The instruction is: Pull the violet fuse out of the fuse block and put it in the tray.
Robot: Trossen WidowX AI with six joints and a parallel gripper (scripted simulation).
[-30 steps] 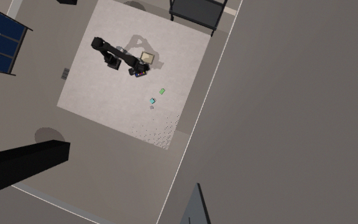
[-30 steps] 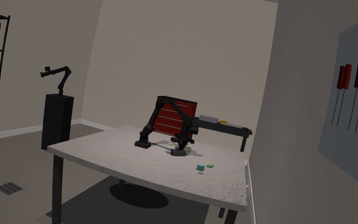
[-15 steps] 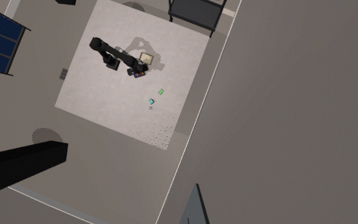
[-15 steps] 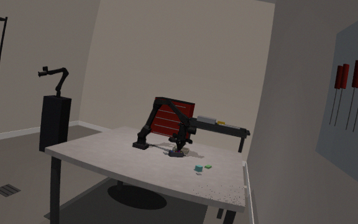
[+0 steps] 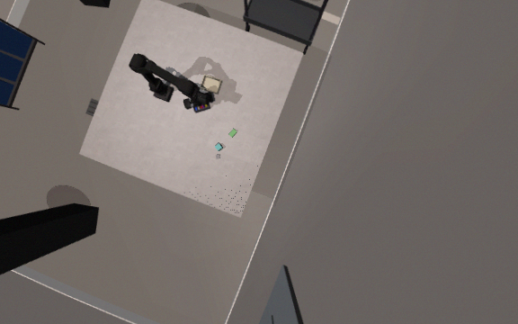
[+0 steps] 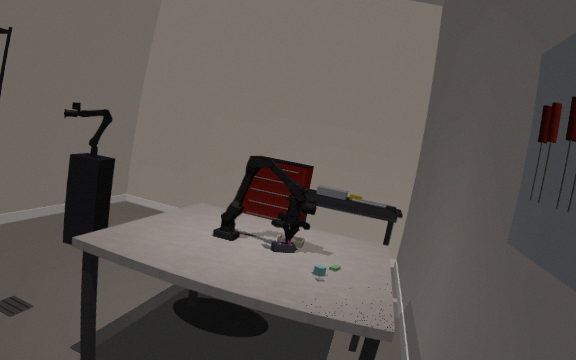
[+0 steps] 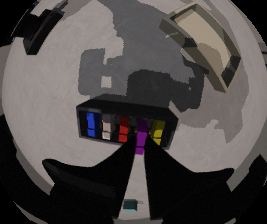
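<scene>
Now: gripper tip 20 mm short of the tan tray, 170 mm to the right of it and 50 mm above it. Also, from my gripper tip: violet fuse: 10 mm below; then cyan cube: 150 mm ahead, 270 mm to the right, 30 mm below; then green block: 230 mm ahead, 150 mm to the right, 50 mm below.
</scene>
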